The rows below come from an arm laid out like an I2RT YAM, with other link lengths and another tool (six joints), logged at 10 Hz.
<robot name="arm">
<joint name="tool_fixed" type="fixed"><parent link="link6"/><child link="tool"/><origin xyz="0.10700 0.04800 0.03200" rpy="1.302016 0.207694 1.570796"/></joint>
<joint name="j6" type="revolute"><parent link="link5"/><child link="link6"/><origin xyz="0.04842 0.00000 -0.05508" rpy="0.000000 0.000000 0.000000"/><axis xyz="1 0 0"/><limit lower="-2.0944" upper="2.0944"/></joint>
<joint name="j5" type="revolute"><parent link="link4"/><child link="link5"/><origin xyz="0.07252 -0.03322 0.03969" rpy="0.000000 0.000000 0.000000"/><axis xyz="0 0 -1"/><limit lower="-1.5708" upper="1.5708"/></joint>
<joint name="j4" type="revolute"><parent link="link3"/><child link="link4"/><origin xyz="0.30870 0.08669 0.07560" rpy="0.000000 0.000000 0.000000"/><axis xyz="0 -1 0"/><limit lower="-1.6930" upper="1.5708"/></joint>
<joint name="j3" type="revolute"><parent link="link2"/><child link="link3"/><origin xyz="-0.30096 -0.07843 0.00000" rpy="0.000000 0.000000 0.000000"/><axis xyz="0 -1 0"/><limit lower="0.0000" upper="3.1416"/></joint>
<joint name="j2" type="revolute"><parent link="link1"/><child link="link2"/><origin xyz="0.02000 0.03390 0.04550" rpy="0.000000 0.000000 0.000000"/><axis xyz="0 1 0"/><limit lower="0.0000" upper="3.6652"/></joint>
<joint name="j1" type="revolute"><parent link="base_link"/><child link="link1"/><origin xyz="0.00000 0.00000 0.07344" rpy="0.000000 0.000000 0.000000"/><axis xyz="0 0 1"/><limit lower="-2.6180" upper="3.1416"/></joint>
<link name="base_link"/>
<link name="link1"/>
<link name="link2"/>
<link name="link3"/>
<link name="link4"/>
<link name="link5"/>
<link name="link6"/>
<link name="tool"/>
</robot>
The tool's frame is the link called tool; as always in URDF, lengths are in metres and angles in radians.
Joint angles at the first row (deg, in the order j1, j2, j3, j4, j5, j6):
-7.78 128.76 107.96 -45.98 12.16 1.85
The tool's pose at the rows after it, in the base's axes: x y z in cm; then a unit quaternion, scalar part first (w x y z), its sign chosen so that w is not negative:
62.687, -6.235, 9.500, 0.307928, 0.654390, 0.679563, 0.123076
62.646, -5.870, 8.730, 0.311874, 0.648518, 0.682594, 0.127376
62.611, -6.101, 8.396, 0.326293, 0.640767, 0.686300, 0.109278
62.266, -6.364, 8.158, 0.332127, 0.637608, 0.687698, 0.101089
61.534, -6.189, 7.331, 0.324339, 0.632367, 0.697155, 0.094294
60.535, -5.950, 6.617, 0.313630, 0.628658, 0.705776, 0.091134
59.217, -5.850, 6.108, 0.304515, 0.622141, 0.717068, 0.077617
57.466, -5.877, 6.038, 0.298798, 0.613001, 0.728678, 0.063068
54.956, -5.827, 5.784, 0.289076, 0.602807, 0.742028, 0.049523
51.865, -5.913, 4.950, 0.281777, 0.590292, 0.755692, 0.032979
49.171, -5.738, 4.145, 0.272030, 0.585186, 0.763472, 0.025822
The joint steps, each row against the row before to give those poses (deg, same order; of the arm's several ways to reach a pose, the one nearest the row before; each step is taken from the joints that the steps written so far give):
0.06 0.17 -1.57 1.01 -0.10 -0.09
0.28 -0.34 -2.16 2.57 -0.07 -0.53
0.46 -0.01 -0.58 0.86 2.76 -0.74
-0.01 -0.58 -1.35 0.89 1.13 -0.48
0.05 -0.30 -1.55 0.16 0.06 -1.04
-0.07 -0.83 -2.20 0.22 -0.49 -0.90
0.06 -1.14 -2.13 -0.60 0.65 -1.24
-0.04 -2.33 -3.27 -0.26 0.97 -1.64
-0.18 -3.38 -5.07 0.24 0.61 -1.93
-0.28 -3.95 -6.93 1.75 1.08 -2.30
-0.23 -3.32 -5.94 1.45 0.08 -1.12

